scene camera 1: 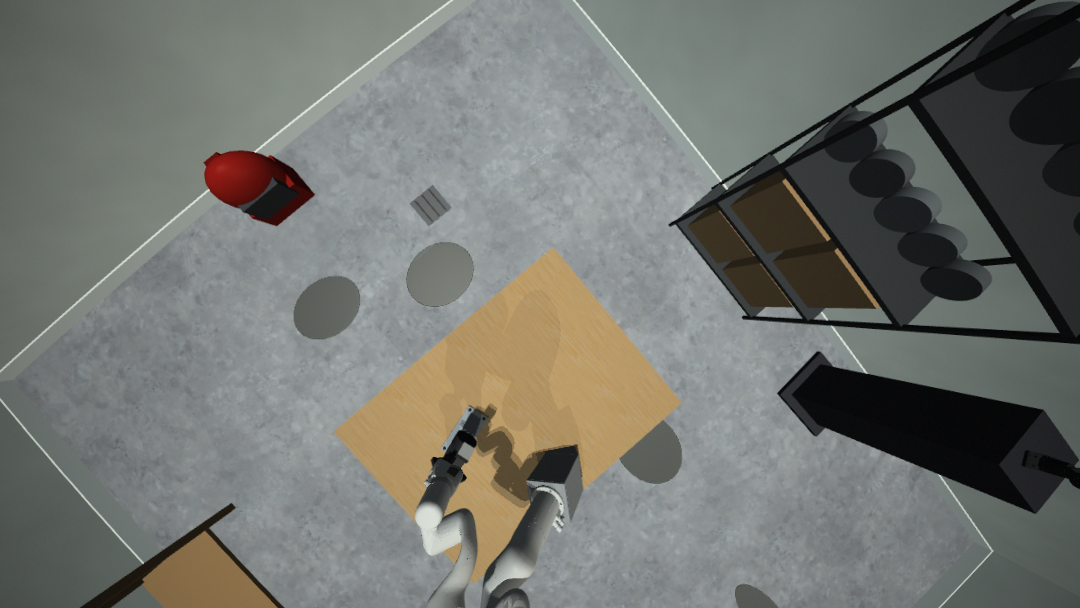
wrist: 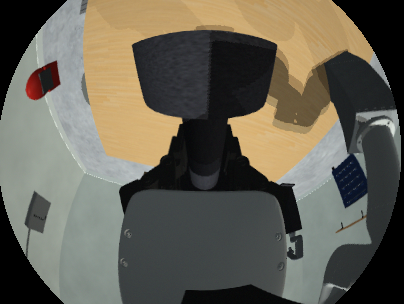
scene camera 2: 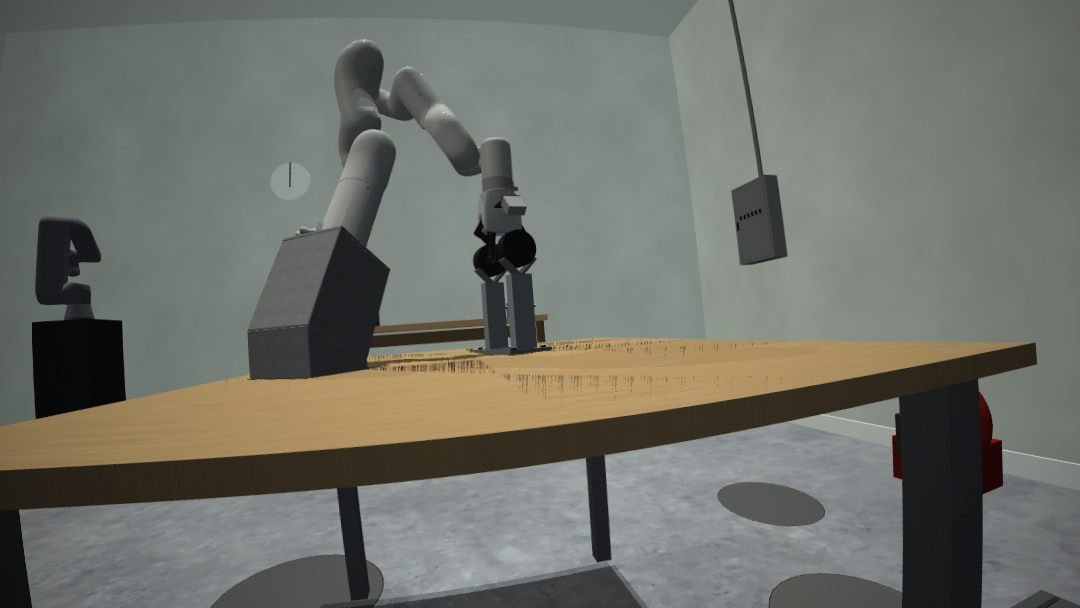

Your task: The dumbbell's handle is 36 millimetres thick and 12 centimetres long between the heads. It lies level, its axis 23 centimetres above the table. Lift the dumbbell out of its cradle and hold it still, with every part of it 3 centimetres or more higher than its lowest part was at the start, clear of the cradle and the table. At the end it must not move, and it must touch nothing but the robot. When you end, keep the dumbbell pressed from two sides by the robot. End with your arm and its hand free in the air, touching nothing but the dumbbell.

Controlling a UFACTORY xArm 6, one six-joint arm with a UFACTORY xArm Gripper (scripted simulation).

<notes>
The pictures show: my gripper, a black dumbbell and a grey two-post cradle.
My gripper is seen too in scene camera 1 and in the wrist view.
</notes>
